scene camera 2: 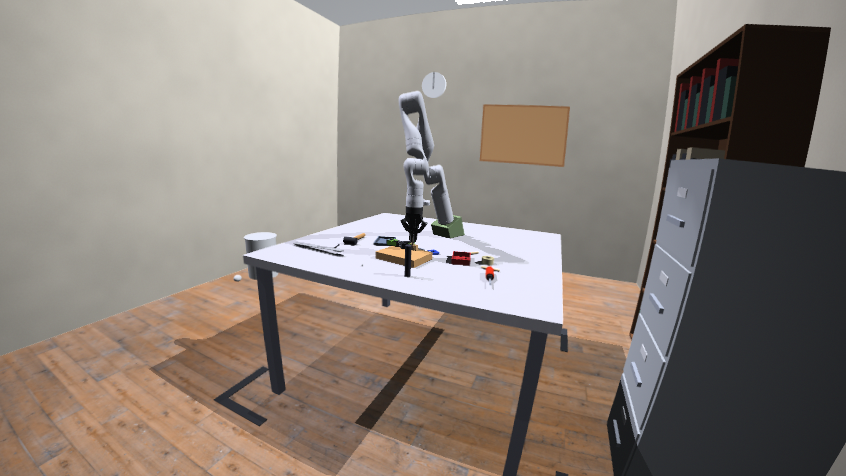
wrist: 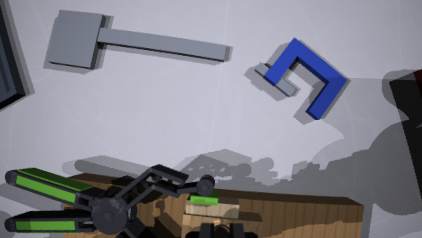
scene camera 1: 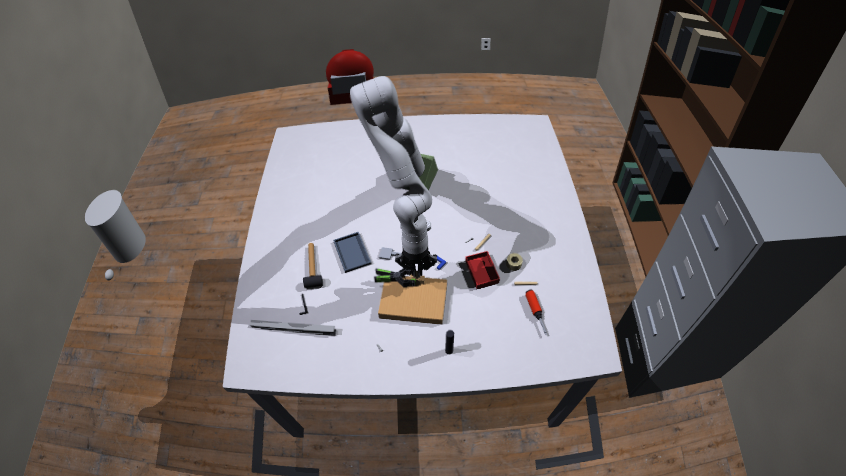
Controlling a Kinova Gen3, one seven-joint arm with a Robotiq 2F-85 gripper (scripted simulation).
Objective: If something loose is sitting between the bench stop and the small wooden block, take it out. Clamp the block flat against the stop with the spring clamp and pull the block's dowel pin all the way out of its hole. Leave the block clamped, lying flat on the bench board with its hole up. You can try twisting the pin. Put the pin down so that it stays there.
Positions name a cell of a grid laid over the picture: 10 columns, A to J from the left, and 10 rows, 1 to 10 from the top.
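Observation:
A wooden bench board (scene camera 1: F7) is visible, and the board also appears in scene camera 2 (scene camera 2: E6). A grey t-shaped tool (wrist: B2) can be seen too.

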